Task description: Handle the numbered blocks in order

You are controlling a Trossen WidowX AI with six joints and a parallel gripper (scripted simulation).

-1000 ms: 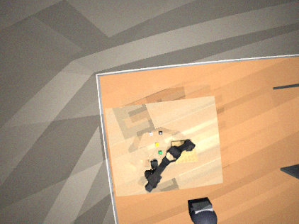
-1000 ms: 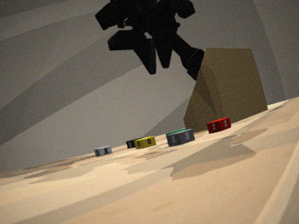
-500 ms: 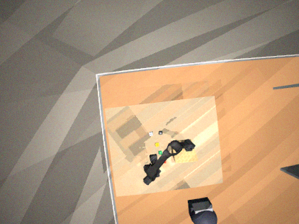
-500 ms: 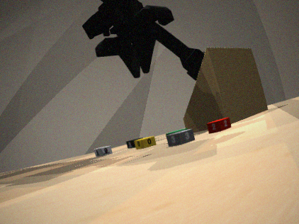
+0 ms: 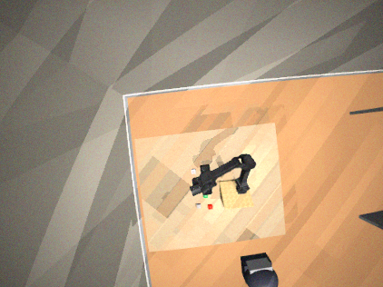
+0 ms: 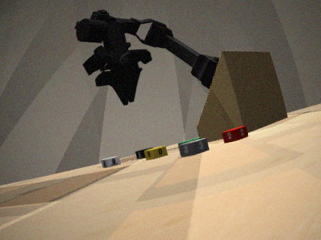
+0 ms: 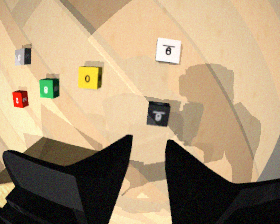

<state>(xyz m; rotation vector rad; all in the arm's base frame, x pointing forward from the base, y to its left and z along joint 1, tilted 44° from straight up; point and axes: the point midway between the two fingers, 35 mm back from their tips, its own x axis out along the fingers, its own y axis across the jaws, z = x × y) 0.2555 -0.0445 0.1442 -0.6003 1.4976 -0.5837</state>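
My gripper tip is now 12 cm above the black block, 2 cm past it and 1 cm to the left of it. From my gripper tip the other things lie so: yellow block 12 cm below, 10 cm to the left, 2 cm ahead; pale block 12 cm below, 8 cm ahead, 1 cm to the right; green block 18 cm to the left, 12 cm below.
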